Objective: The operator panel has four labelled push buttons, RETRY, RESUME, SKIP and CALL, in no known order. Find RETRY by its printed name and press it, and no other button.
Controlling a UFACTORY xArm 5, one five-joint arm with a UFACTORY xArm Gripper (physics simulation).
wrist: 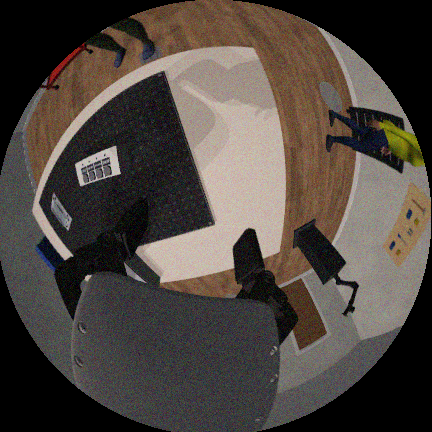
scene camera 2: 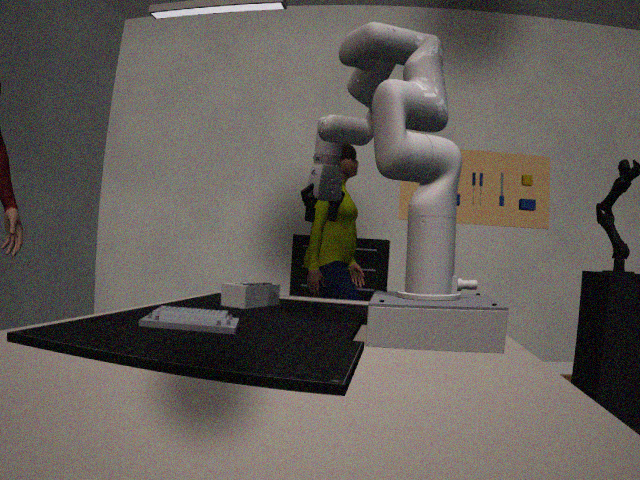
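Seen in the pictures: gripper, fingertip midpoint: (wrist: 194,225) (scene camera 2: 320,221); arm's base, origin of the base link: (scene camera 2: 428,297).
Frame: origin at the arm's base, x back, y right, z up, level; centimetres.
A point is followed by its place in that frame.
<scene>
In the wrist view, a white panel (wrist: 98,166) @(x -37.1, y 30.0, z -1.4 cm) with four dark buttons in a row lies on the black mat (wrist: 150,120) @(x -39.1, y 45.6, z -6.7 cm) (scene camera 2: 289,351) @(x -24.6, y -27.0, z -6.7 cm). Its printed names are too small to read, so I cannot tell which button is RETRY. In the scene view, a low grey slab (scene camera 2: 188,320) @(x -42.3, y -16.1, z -5.2 cm) and a taller light box (scene camera 2: 235,296) @(x -40.7, y 20.5, z -4.1 cm) stand on the mat; I cannot tell for certain which is the panel. My gripper (scene camera 2: 320,219) @(x -22.4, y 49.7, z 16.1 cm) (wrist: 194,225) @(x -22.4, y 49.7, z 16.1 cm) is open and empty, high above the table and well apart from the panel.
A narrow light plate (wrist: 61,211) @(x -41.6, y -7.7, z -4.6 cm) lies near the mat's left corner in the wrist view. The arm's base block (scene camera 2: 436,329) @(x -0.9, y -13.5, z -4.4 cm) stands beside the mat. A person in yellow (scene camera 2: 336,227) (wrist: 400,144) stands beyond the table. A black stand (scene camera 2: 610,325) is at the right.
</scene>
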